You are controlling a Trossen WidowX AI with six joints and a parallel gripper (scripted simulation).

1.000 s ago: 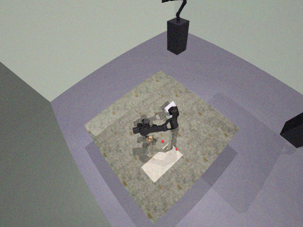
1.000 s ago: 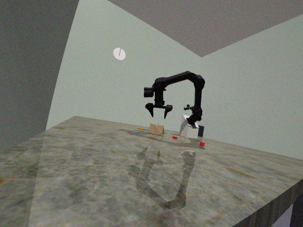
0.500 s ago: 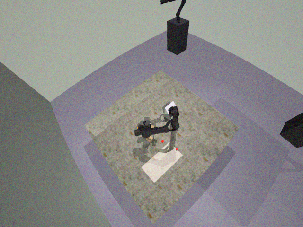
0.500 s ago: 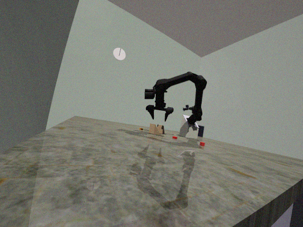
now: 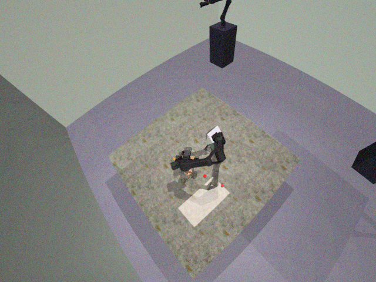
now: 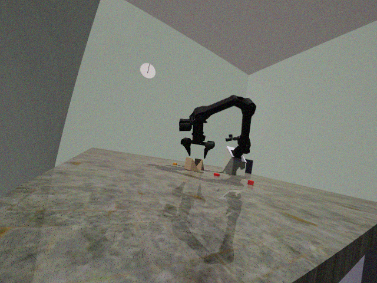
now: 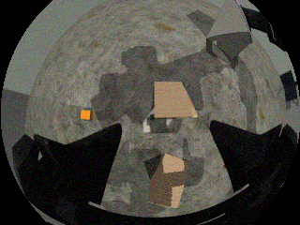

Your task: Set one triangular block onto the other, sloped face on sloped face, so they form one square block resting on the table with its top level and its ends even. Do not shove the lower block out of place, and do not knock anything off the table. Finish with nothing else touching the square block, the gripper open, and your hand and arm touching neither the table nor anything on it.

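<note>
Now: the small orange cube 12 cm to the right of my gripper tip, 7 cm below it and 7 cm ahead of it.
</note>
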